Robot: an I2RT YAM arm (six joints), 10 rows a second.
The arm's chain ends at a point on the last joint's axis. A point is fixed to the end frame.
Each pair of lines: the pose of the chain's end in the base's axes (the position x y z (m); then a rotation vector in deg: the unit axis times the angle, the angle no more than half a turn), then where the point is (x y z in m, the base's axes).
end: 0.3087, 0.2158, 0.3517, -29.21, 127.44, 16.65
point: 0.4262 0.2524 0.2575
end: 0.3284, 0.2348, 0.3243, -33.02, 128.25, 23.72
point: 0.4373 0.2867 0.2269
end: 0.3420, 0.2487, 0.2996, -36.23, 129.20, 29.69
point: 0.4417 0.3125 0.1995
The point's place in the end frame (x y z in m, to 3 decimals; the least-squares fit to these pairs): -0.006 -0.024 0.153
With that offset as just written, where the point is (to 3 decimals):
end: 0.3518, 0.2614, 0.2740, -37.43, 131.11, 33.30
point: 0.444 0.331 0.170
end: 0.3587, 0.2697, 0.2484, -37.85, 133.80, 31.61
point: 0.448 0.334 0.139
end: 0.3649, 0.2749, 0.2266, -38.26, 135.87, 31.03
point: 0.451 0.337 0.114
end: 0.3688, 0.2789, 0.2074, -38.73, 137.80, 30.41
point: 0.451 0.339 0.091
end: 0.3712, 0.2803, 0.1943, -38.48, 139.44, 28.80
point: 0.452 0.337 0.075
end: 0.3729, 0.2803, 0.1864, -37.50, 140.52, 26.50
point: 0.455 0.331 0.065
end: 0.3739, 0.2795, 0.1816, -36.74, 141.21, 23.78
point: 0.457 0.325 0.059
